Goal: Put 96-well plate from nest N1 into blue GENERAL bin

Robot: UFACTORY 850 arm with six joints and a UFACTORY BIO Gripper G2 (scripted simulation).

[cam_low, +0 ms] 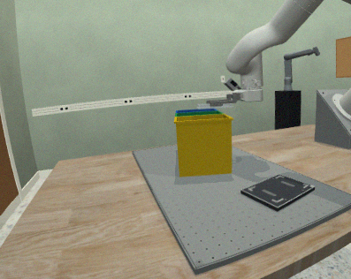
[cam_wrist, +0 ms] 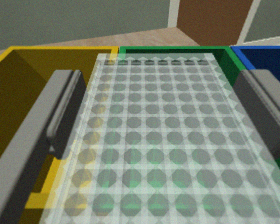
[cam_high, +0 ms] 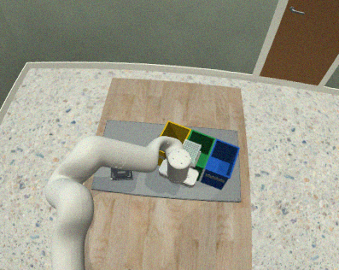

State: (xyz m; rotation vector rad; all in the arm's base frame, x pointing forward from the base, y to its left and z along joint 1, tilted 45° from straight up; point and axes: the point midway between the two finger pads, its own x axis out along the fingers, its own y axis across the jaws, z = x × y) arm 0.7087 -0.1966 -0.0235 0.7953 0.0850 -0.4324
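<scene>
Now: the blue bin 1 cm behind my hand, 17 cm to the right of it and 13 cm below it. The rest, counted from my hand: yellow bin: 10 cm ahead, 7 cm to the left, 13 cm below; then clear 96-well plate: 1 cm below; then green bin: 4 cm ahead, 5 cm to the right, 13 cm below.
</scene>
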